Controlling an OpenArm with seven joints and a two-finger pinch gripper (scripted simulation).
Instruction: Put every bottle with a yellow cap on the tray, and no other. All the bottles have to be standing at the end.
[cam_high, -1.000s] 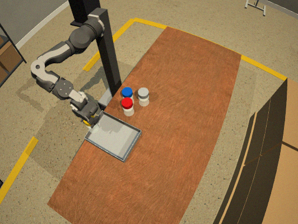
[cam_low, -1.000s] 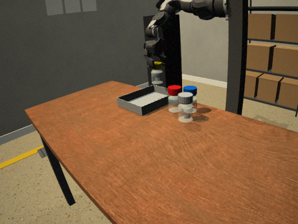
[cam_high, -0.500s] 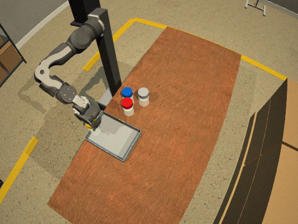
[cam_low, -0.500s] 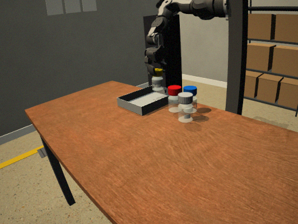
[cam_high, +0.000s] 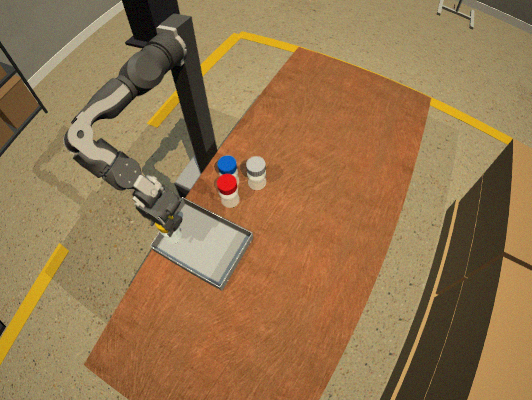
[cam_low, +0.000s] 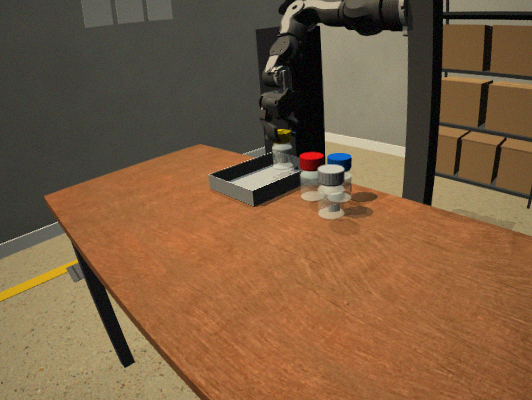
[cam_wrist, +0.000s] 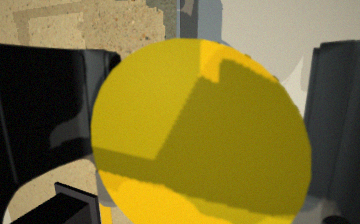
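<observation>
The grey tray lies 9 cm below my hand, 9 cm ahead of it and 2 cm to the left of it. Round my hand: blue-capped bottle 24 cm to the left, 6 cm below, 5 cm ahead; then yellow-capped bottle 5 cm below; then red-capped bottle 18 cm to the left, 9 cm ahead, 6 cm below.
</observation>
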